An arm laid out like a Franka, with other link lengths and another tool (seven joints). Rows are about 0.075 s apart.
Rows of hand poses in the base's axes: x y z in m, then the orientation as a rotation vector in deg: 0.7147, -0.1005, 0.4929, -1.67, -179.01, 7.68; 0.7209, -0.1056, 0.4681, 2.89, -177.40, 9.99; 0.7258, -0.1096, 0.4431, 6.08, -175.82, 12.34; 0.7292, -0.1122, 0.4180, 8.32, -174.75, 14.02; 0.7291, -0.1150, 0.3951, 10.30, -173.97, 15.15; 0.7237, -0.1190, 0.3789, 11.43, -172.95, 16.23; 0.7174, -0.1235, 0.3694, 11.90, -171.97, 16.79; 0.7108, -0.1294, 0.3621, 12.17, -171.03, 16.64; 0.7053, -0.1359, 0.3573, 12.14, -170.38, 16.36; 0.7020, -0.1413, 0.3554, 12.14, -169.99, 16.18; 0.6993, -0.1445, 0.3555, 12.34, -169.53, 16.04; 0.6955, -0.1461, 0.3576, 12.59, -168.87, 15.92; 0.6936, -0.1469, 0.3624, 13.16, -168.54, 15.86; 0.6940, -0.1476, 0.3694, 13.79, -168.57, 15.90; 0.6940, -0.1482, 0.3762, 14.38, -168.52, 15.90; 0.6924, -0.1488, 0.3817, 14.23, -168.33, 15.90; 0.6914, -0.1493, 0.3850, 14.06, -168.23, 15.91; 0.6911, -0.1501, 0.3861, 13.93, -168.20, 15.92; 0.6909, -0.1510, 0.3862, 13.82, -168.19, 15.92
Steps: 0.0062, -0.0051, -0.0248, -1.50, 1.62, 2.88; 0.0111, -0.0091, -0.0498, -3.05, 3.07, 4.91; 0.0145, -0.0117, -0.0749, -4.17, 3.99, 6.36; 0.0144, -0.0145, -0.0978, -4.94, 4.64, 7.66; 0.0090, -0.0185, -0.1140, -5.69, 5.53, 8.40; 0.0027, -0.0230, -0.1235, -6.10, 6.43, 8.72; -0.0039, -0.0289, -0.1308, -6.05, 7.37, 8.89; -0.0094, -0.0354, -0.1356, -5.90, 8.05, 8.87; -0.0127, -0.0408, -0.1375, -5.80, 8.45, 8.87; -0.0154, -0.0440, -0.1374, -5.73, 8.91, 9.01; -0.0192, -0.0456, -0.1353, -5.68, 9.57, 9.17; -0.0211, -0.0464, -0.1305, -5.65, 9.88, 9.56; -0.0207, -0.0471, -0.1235, -5.67, 9.82, 9.98; -0.0207, -0.0477, -0.1167, -5.67, 9.83, 10.38; -0.0223, -0.0483, -0.1112, -5.68, 10.03, 10.28; -0.0233, -0.0488, -0.1079, -5.70, 10.14, 10.17; -0.0236, -0.0496, -0.1068, -5.71, 10.17, 10.08; -0.0238, -0.0505, -0.1067, -5.71, 10.19, 10.01
